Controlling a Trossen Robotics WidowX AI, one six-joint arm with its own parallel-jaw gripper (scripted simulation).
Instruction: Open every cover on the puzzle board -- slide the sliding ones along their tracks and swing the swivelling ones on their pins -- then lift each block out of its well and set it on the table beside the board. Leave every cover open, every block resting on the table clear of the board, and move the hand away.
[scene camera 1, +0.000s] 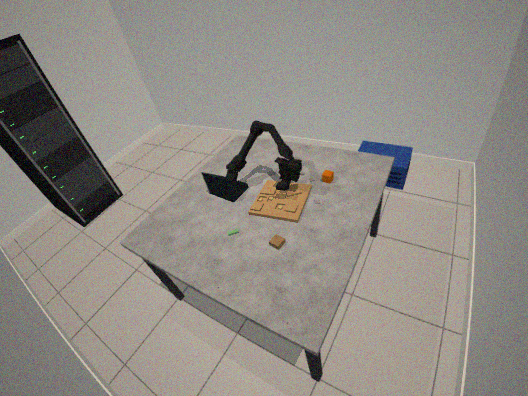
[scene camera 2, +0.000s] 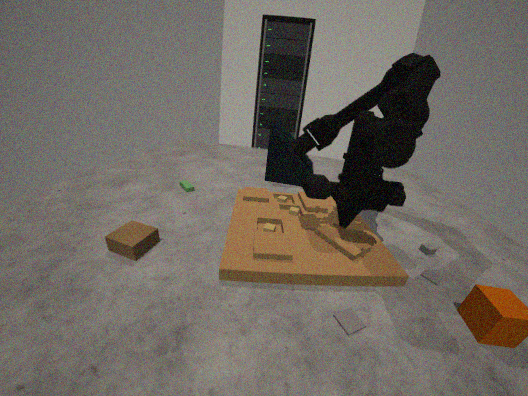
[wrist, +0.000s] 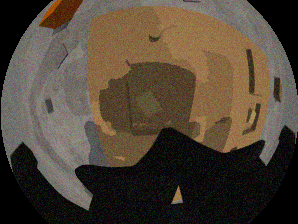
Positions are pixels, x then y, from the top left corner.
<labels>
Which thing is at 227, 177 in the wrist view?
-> My gripper.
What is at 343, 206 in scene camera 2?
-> My gripper.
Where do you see a tan puzzle board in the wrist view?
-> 125, 134
</labels>
